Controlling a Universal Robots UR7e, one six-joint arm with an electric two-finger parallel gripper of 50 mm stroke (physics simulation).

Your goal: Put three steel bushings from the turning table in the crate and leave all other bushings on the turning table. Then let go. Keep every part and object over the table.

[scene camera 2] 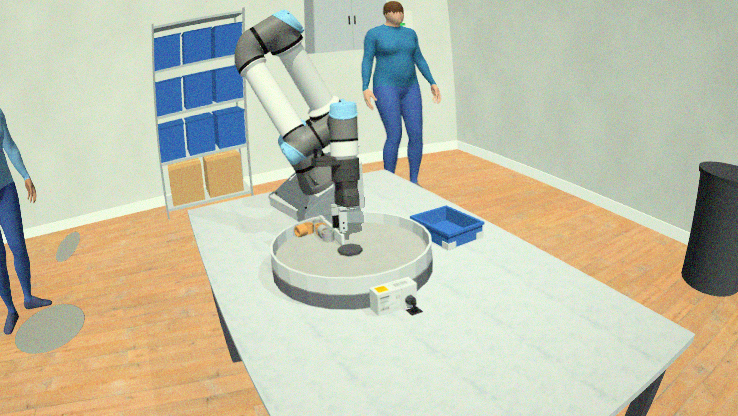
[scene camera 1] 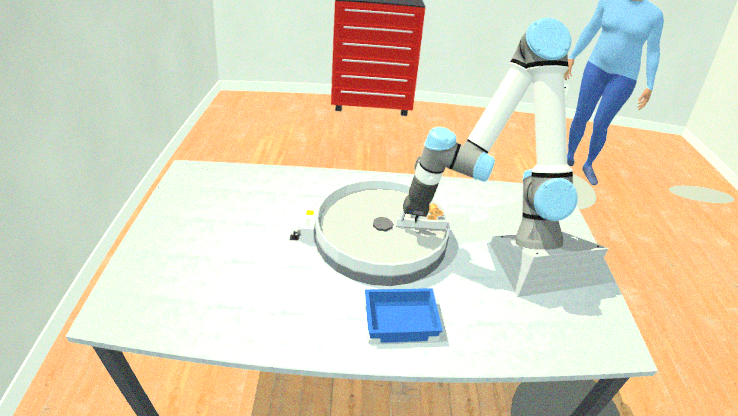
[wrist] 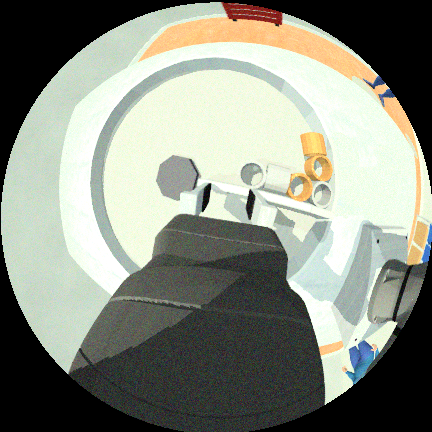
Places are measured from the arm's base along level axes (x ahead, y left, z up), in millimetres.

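Pixels of known places: gripper, between the fingertips: (scene camera 2: pixel 339 229) (scene camera 1: pixel 408 220) (wrist: pixel 228 195); arm's base, origin of its link: (scene camera 2: pixel 320 179) (scene camera 1: pixel 539 243) (wrist: pixel 384 291).
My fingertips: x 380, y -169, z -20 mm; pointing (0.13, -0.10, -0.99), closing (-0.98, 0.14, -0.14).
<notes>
For each thing: its top centre in the pictures, then the offset to it from my fingertips. "*": a spot on its surface instead.
- hollow steel bushing, centre of its top: (wrist: pixel 251 173) (scene camera 2: pixel 328 231) 7 mm down, 24 mm back, 24 mm right
- third steel bushing, centre of its top: (wrist: pixel 322 194) 7 mm down, 112 mm back, 8 mm right
- orange bushing, centre of its top: (wrist: pixel 318 142) (scene camera 2: pixel 300 225) 1 mm down, 103 mm back, 68 mm right
- rim, a spot on its surface: (wrist: pixel 329 169) * 9 mm down, 123 mm back, 40 mm right
- blue crate, centre of its top: (scene camera 1: pixel 402 309) (scene camera 2: pixel 447 218) 35 mm down, 83 mm ahead, 325 mm left
- white guide bar, a spot on its surface: (wrist: pixel 305 207) (scene camera 1: pixel 436 221) * 2 mm down, 87 mm back, 8 mm left
- dark centre hub, centre of its top: (wrist: pixel 174 177) (scene camera 2: pixel 350 248) (scene camera 1: pixel 382 222) 24 mm down, 77 mm ahead, 21 mm right
- white control box, a spot on its surface: (scene camera 2: pixel 392 297) * 44 mm down, 325 mm ahead, 78 mm right
My gripper (scene camera 1: pixel 416 220) (scene camera 2: pixel 346 233) (wrist: pixel 228 195) is open and empty, low over the turning table (scene camera 1: pixel 382 269) (scene camera 2: pixel 320 283) (wrist: pixel 98 175), by the white guide bar. In the wrist view, a hollow steel bushing (wrist: pixel 262 176) stands just right of the fingers. Another steel bushing (wrist: pixel 278 177) lies on its side against it. A third steel bushing (wrist: pixel 313 196) stands further right by the bar. One orange bushing (wrist: pixel 313 144) lies on its side; two more orange bushings, one nearer the rim (wrist: pixel 329 169) and one nearer the bar (wrist: pixel 310 187), stand upright. The blue crate (scene camera 1: pixel 405 336) (scene camera 2: pixel 431 230) is empty.
The white guide bar (scene camera 1: pixel 434 225) (wrist: pixel 305 207) reaches from near the dark centre hub (scene camera 1: pixel 382 223) (scene camera 2: pixel 349 250) (wrist: pixel 177 177) to the turning table's raised rim. A white control box (scene camera 2: pixel 392 297) with a black knob-like part stands outside the rim. The arm's base is beside the turning table.
</notes>
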